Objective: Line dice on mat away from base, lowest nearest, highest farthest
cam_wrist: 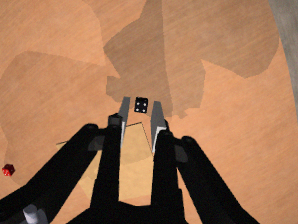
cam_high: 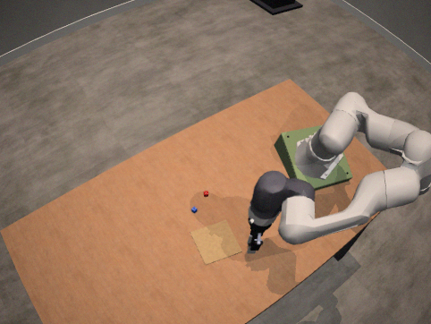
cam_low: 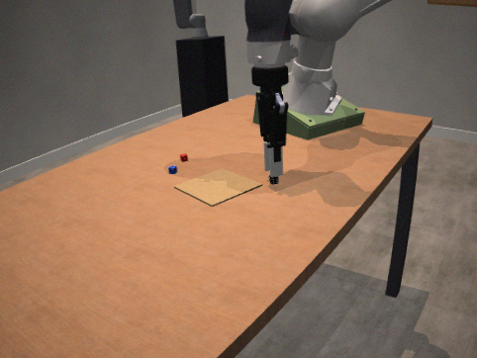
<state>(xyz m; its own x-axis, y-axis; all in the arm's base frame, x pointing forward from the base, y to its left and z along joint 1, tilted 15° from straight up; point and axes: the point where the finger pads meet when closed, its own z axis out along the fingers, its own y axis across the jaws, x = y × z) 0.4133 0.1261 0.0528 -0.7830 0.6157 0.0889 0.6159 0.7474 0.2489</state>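
Right now my hand is 50 mm above the black die. The rest, counted from my hand: red die: 280 mm to the right, 50 mm below, 10 mm behind; blue die: 250 mm to the right, 60 mm ahead, 50 mm below; tan mat: 100 mm to the right, 80 mm ahead, 50 mm below.
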